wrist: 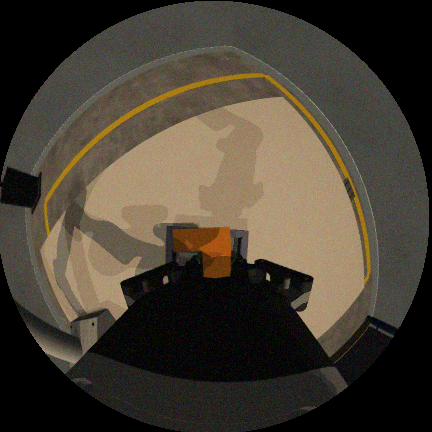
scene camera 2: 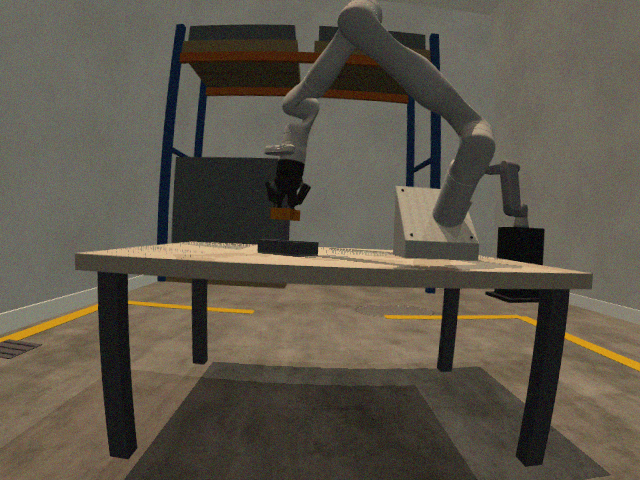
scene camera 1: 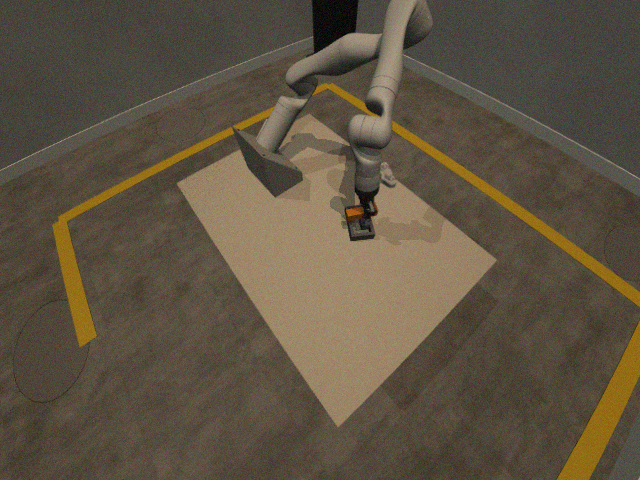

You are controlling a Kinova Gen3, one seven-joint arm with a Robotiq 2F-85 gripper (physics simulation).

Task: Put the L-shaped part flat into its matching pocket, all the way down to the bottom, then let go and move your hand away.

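Frame: origin at the arm's base, x right, y back, z down, level; millimetres.
Seen in the pictures: gripper, fingertip midpoint: [wrist: 216, 257] [scene camera 2: 282, 219] [scene camera 1: 365, 214]; arm's base at its link origin: [wrist: 76, 350] [scene camera 2: 446, 216] [scene camera 1: 266, 146].
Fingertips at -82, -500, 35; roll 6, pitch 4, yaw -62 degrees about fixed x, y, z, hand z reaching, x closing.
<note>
Pixels of each thing's top centre, then the offset from my fingertips to it, as dx, dy, dz.
- orange L-shaped part at its top centre: [wrist: 203, 279] [scene camera 2: 290, 209] [scene camera 1: 360, 206] +7, +22, -30
- dark grey pocket block at its top centre: [wrist: 205, 255] [scene camera 2: 288, 240] [scene camera 1: 359, 219] -1, +18, +57
The orange L-shaped part [scene camera 1: 354, 213] [scene camera 2: 284, 213] [wrist: 212, 241] is held level between my fingertips. My gripper [scene camera 2: 288, 207] [wrist: 216, 257] is shut on one arm of it; the other arm sticks out to the left in the wrist view. The dark grey pocket block [scene camera 1: 361, 237] [scene camera 2: 287, 248] [wrist: 242, 240] lies on the table below. In scene camera 2 a clear gap shows between the part and the block. In the wrist view the part covers much of the block, and the pocket's outline is mostly hidden behind it and the fingers.
The pale table top [scene camera 1: 330, 310] [scene camera 2: 206, 263] [wrist: 300, 175] carries the block and the arm's grey slanted base [scene camera 1: 273, 173] [scene camera 2: 439, 249] [wrist: 87, 332]. A tall rack [scene camera 2: 166, 129] stands behind the table. A second small arm on a black pedestal [scene camera 2: 520, 258] stands at the right in scene camera 2.
</note>
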